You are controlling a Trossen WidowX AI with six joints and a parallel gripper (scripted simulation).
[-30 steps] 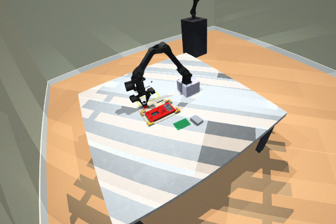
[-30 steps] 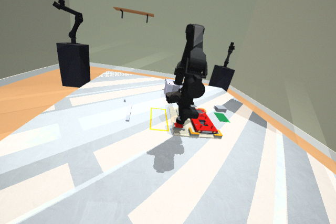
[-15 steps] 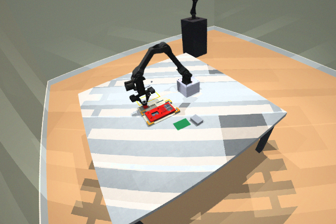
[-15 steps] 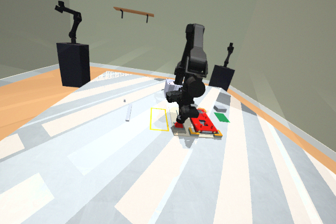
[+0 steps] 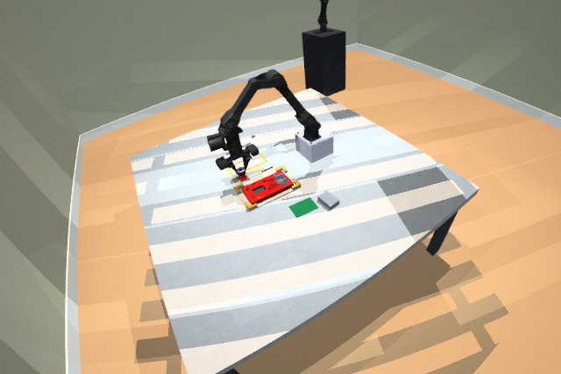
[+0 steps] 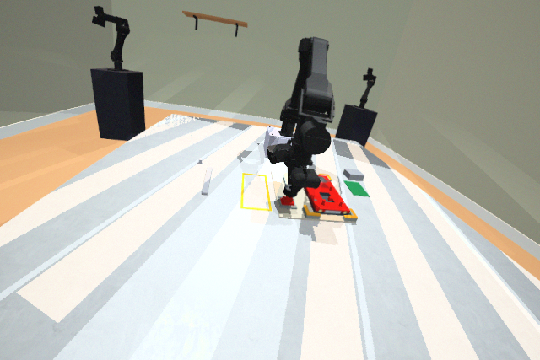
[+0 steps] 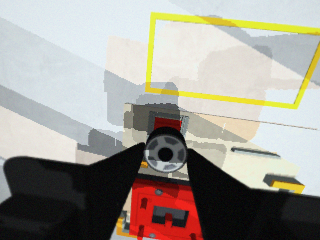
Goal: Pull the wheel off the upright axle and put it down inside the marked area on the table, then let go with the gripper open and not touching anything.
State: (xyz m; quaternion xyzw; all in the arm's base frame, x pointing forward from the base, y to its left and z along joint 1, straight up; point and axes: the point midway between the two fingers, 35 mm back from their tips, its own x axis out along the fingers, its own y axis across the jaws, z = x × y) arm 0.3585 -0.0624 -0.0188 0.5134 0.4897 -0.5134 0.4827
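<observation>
Right now my gripper tip is 2 cm above the upright axle. Round my gripper tip: wheel: right at my gripper tip; thin grey bar: 24 cm to the right, 10 cm behind, 5 cm below; green patch: 31 cm to the left, 11 cm behind, 5 cm below.
</observation>
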